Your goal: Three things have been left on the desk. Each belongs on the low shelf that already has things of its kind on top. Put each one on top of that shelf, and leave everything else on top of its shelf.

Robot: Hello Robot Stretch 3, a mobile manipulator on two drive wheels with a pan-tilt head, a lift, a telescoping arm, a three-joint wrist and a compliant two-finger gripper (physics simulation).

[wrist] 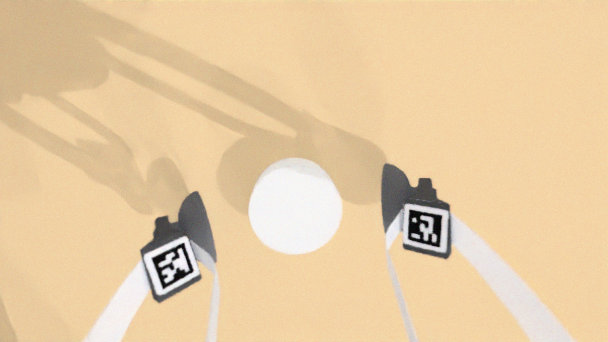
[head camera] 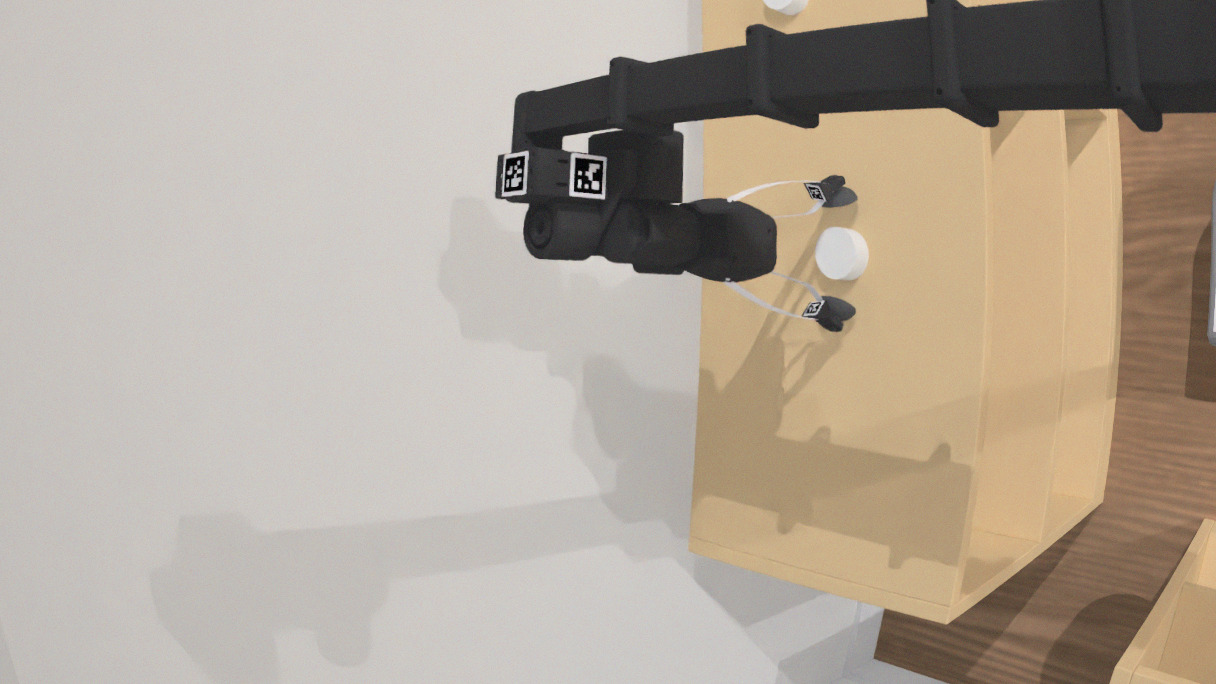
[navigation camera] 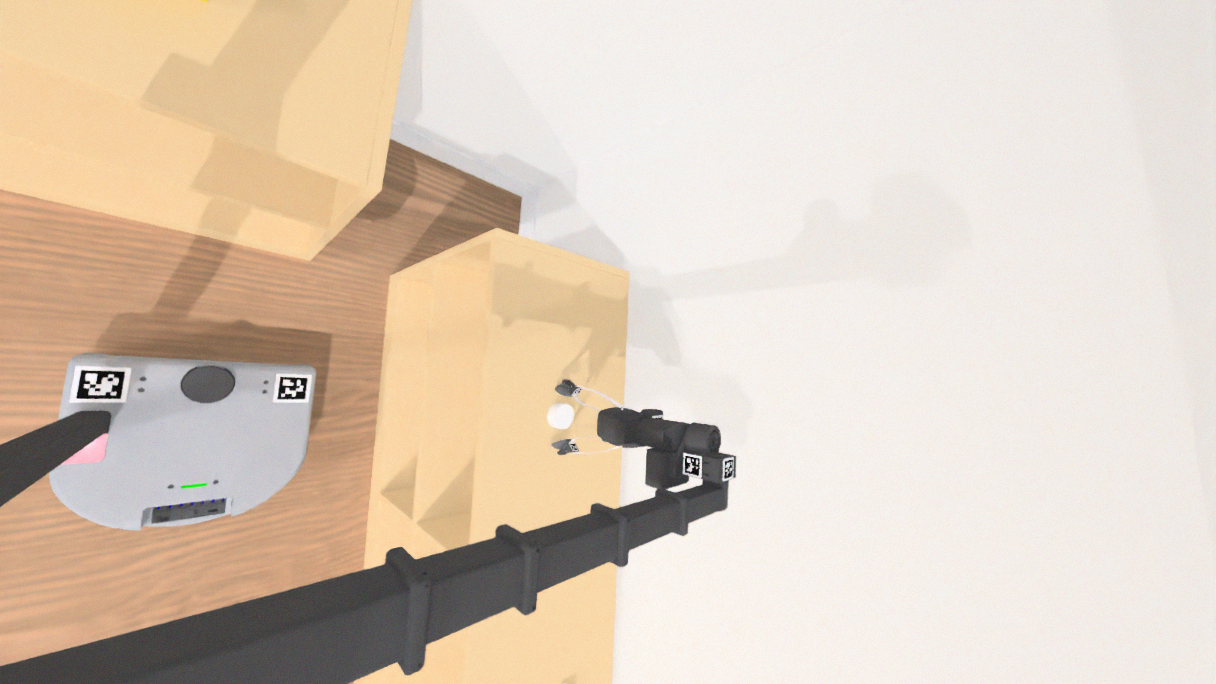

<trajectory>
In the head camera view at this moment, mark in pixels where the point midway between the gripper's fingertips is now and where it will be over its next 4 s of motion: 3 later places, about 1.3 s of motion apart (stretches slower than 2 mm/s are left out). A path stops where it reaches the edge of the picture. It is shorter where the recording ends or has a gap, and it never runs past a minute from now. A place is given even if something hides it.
My gripper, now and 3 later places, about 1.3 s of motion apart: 848,253; 788,246; 826,245; 1031,257
</trajectory>
